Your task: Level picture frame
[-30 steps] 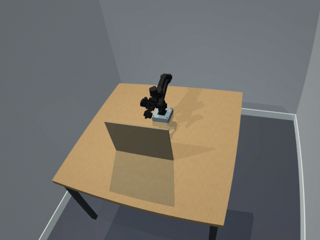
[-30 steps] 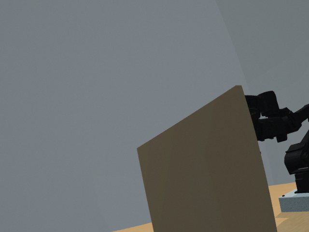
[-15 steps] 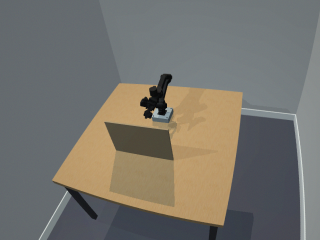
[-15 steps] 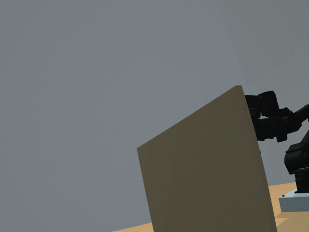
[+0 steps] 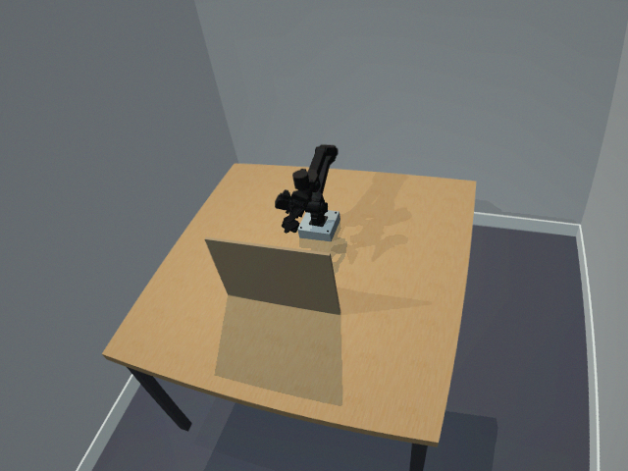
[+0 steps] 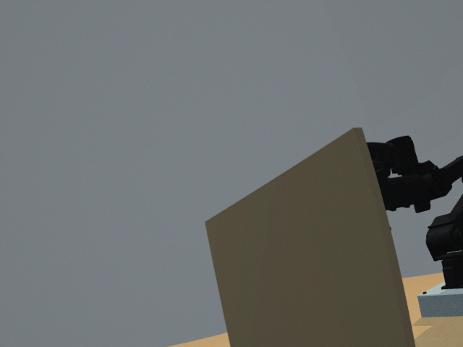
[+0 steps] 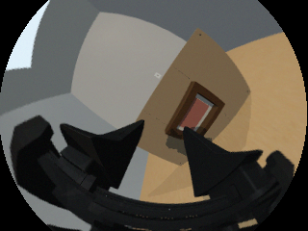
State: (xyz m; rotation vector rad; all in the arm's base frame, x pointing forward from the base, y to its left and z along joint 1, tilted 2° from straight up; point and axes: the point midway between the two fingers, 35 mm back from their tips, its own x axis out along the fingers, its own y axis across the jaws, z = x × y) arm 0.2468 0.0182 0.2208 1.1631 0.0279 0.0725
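Right now my gripper tip is 12 cm short of the picture frame, 2 cm to the left of it and 10 cm above it. From my gripper tip the other things lie so: wall panel: 13 cm ahead, 2 cm to the right, 11 cm below.
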